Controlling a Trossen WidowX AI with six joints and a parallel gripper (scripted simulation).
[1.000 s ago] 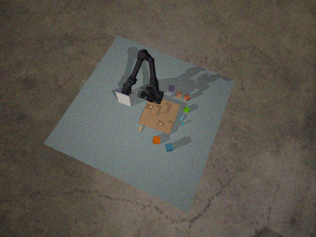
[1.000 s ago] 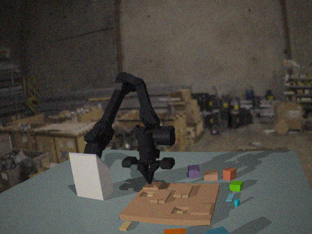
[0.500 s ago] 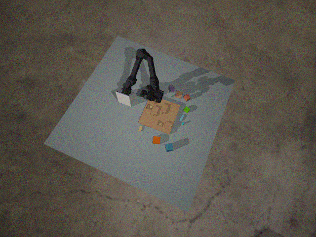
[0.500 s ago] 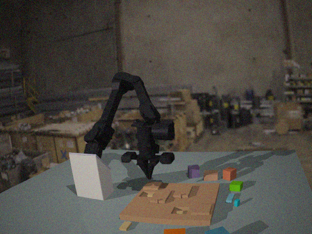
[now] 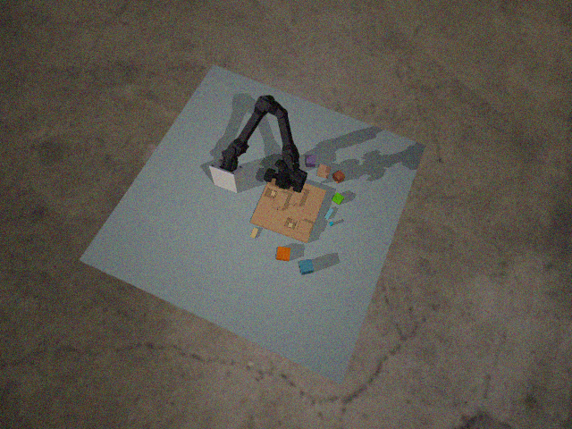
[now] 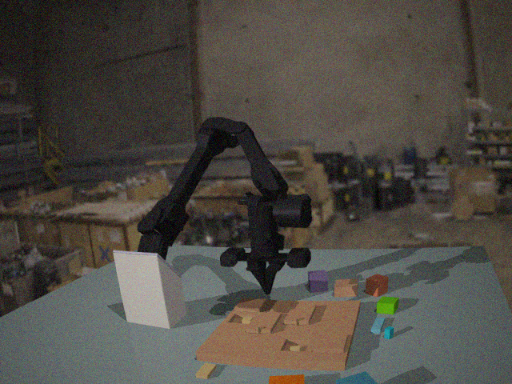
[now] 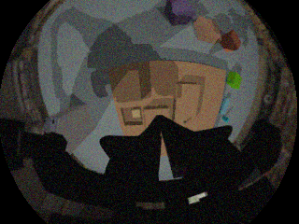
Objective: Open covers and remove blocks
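The tan puzzle board is 60 mm below my gripper tip, 50 mm ahead of it and 40 mm to the right of it. From my gripper tip the other things lie so: purple block: 230 mm to the left, 60 mm below, 50 mm ahead; then peach block: 210 mm to the left, 140 mm ahead, 60 mm below; then light blue bar: 250 mm ahead, 70 mm below.
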